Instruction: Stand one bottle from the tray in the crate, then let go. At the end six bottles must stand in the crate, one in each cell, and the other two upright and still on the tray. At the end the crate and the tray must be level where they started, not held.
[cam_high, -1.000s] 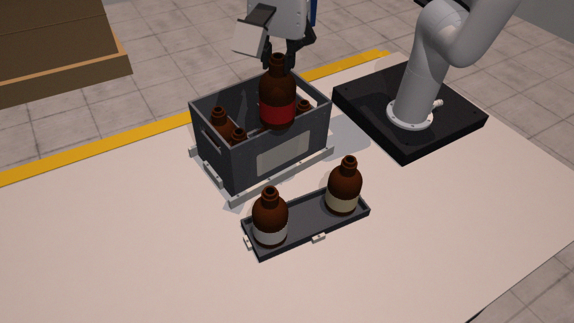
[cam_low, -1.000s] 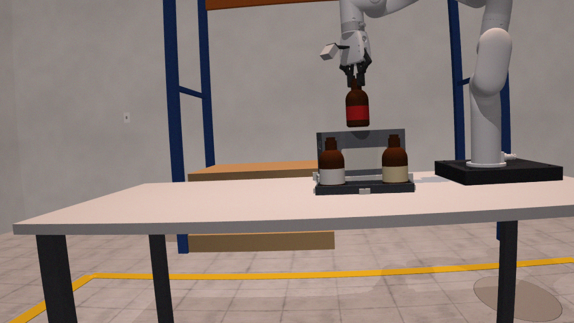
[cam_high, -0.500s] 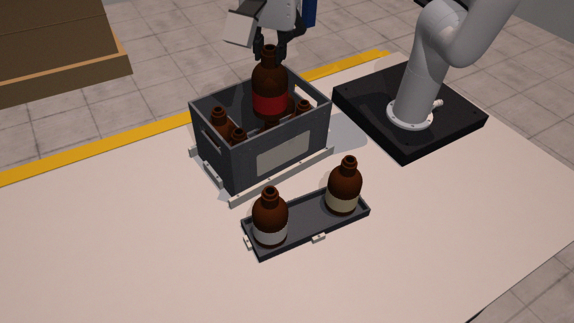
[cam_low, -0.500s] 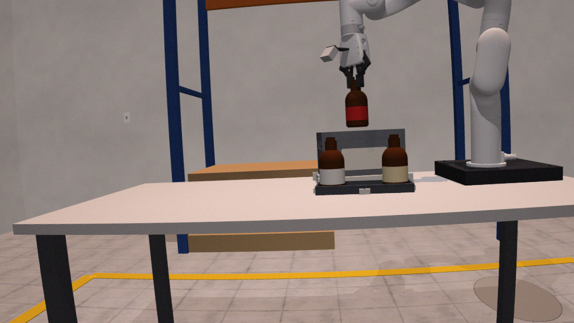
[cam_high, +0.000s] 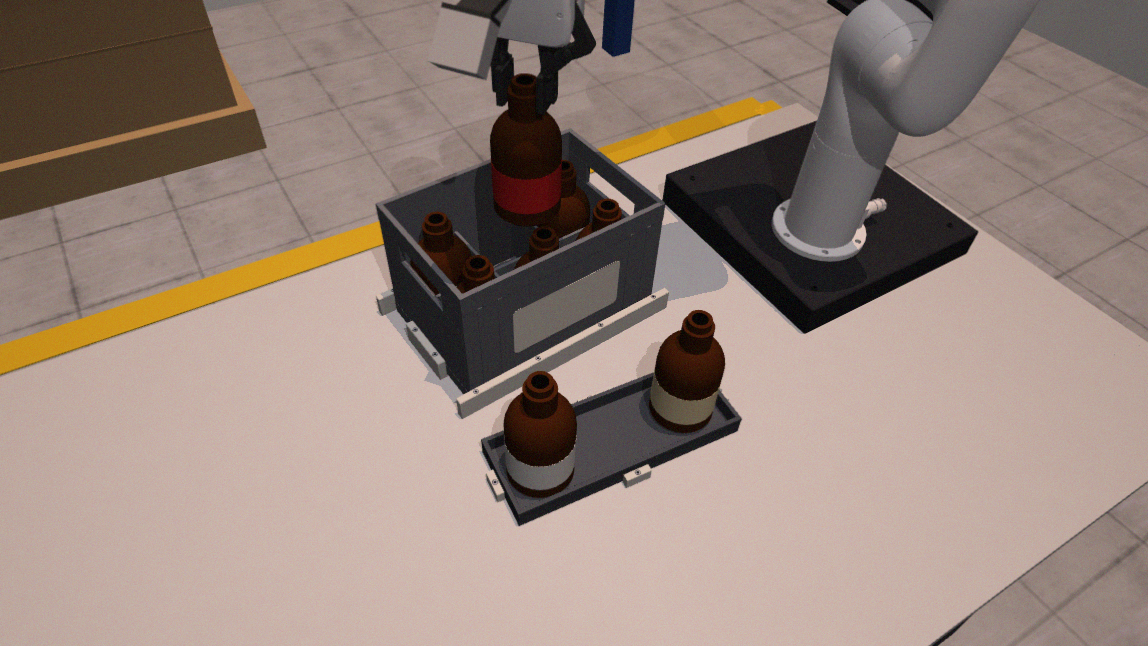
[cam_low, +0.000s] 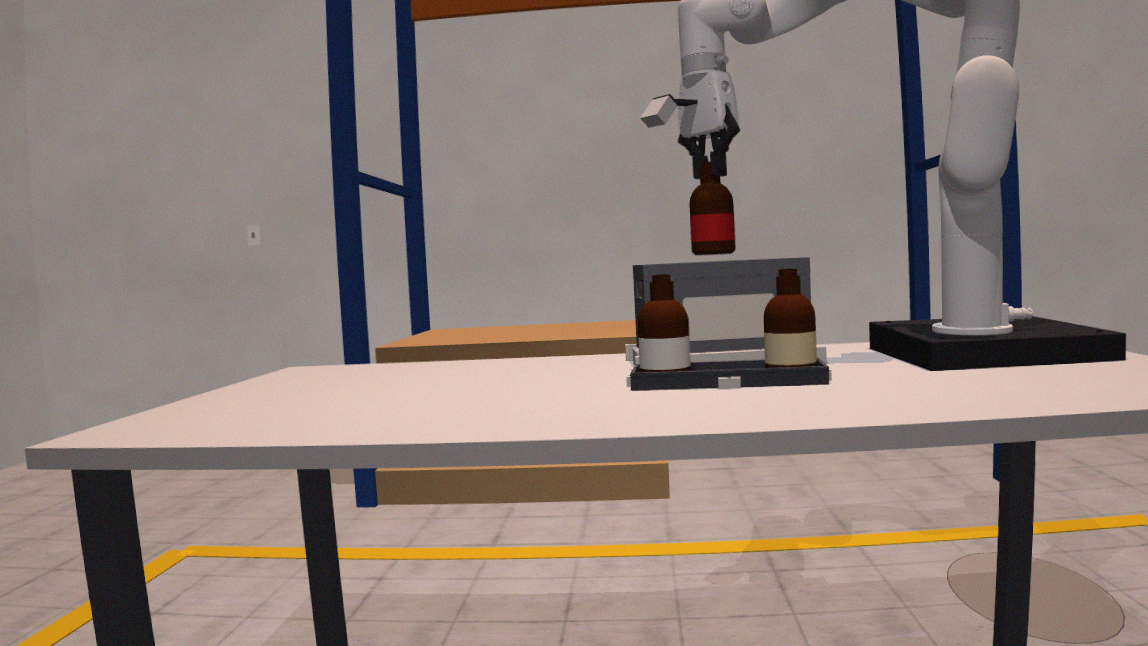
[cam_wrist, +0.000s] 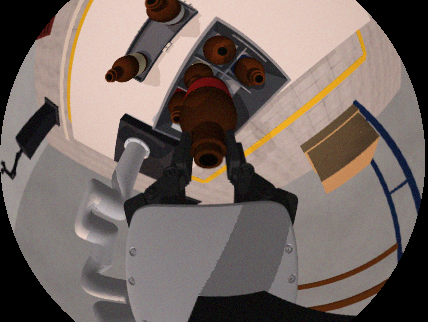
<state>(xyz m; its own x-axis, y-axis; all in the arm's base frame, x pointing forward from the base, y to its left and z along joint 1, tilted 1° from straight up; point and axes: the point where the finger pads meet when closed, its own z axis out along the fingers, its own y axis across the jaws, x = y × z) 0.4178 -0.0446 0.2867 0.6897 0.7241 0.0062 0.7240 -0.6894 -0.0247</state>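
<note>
Now: the dark grey crate 25 cm below my hand and 2 cm to the right of it. Also, from my hand: dark tray: 32 cm below, 20 cm to the left, 1 cm behind.
</note>
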